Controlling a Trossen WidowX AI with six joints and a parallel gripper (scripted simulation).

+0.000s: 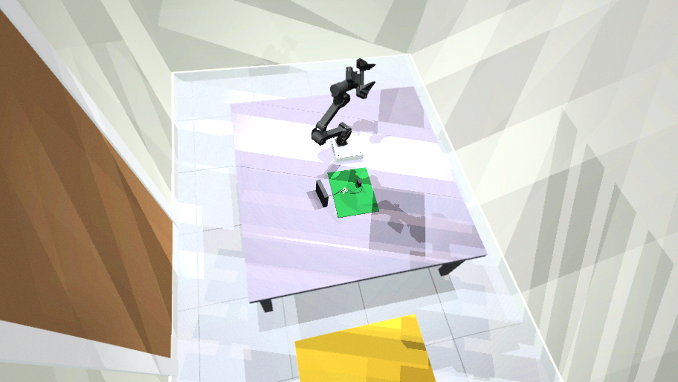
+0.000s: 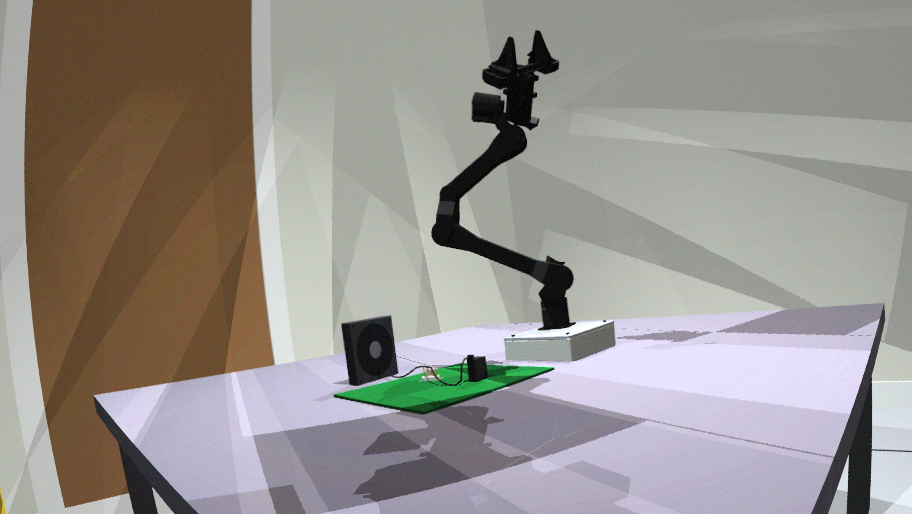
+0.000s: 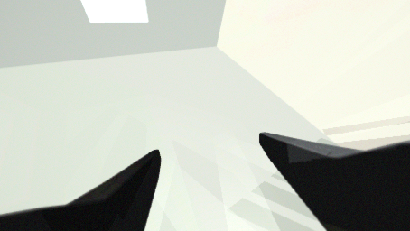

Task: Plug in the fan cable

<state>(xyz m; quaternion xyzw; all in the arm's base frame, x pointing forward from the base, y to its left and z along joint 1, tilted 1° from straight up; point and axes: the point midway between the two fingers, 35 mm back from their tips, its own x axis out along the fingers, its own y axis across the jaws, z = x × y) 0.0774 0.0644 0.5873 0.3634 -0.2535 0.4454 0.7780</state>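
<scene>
My gripper tip is now 20 cm short of the dark fan plug, 7 cm to the left of it and 64 cm above it. The rest, counted from my gripper tip: white four-pin header: 21 cm ahead, 17 cm to the right, 66 cm below; green board: 23 cm ahead, 12 cm to the right, 67 cm below; black fan: 21 cm ahead, 30 cm to the right, 60 cm below.
</scene>
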